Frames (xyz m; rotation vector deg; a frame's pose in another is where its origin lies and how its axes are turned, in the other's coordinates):
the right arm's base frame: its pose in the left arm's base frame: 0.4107 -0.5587 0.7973 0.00 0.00 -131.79
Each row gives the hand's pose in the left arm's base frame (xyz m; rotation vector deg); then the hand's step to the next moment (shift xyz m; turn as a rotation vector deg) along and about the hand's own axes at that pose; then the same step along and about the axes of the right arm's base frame.
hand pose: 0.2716 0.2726 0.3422 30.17 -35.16 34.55
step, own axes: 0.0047 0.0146 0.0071 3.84 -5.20 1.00
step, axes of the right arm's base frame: 0.0003 -0.0119 0.0120 -1.54 6.09 1.82
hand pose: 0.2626 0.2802 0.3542 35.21 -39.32 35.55
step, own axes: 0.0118 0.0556 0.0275 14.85 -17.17 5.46
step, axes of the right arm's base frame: 0.0119 -0.0452 0.0424 -4.83 21.03 8.93
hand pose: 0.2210 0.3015 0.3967 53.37 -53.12 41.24
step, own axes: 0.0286 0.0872 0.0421 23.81 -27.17 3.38
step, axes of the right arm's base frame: 0.0476 -0.0579 0.0677 -12.46 31.54 12.90
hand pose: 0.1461 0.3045 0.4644 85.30 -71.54 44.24
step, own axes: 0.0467 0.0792 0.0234 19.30 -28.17 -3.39
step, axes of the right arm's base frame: 0.0697 -0.0269 0.0585 -18.69 26.80 10.48
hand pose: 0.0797 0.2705 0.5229 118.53 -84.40 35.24
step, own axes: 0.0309 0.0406 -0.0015 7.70 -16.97 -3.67
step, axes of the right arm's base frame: 0.0434 -0.0004 0.0268 -13.27 12.61 5.07
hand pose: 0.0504 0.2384 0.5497 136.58 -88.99 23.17
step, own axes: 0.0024 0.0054 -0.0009 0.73 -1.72 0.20
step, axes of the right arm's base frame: 0.0056 -0.0005 0.0021 -1.24 1.41 -0.03
